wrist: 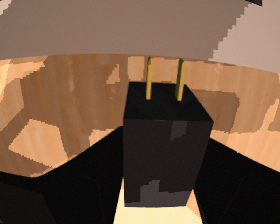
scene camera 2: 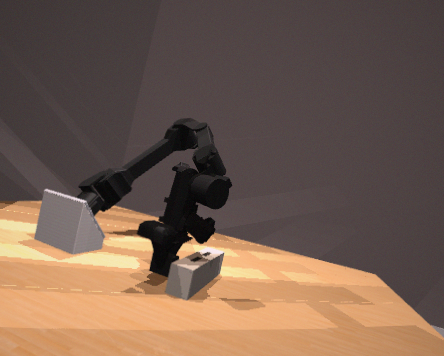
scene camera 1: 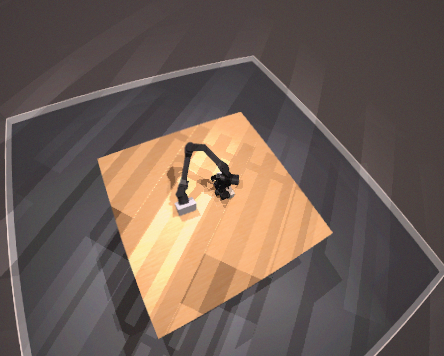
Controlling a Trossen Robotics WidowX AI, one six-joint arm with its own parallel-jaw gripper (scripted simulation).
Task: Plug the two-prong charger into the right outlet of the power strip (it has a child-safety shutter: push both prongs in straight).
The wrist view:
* my gripper
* black two-prong charger: held by my gripper
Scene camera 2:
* my gripper
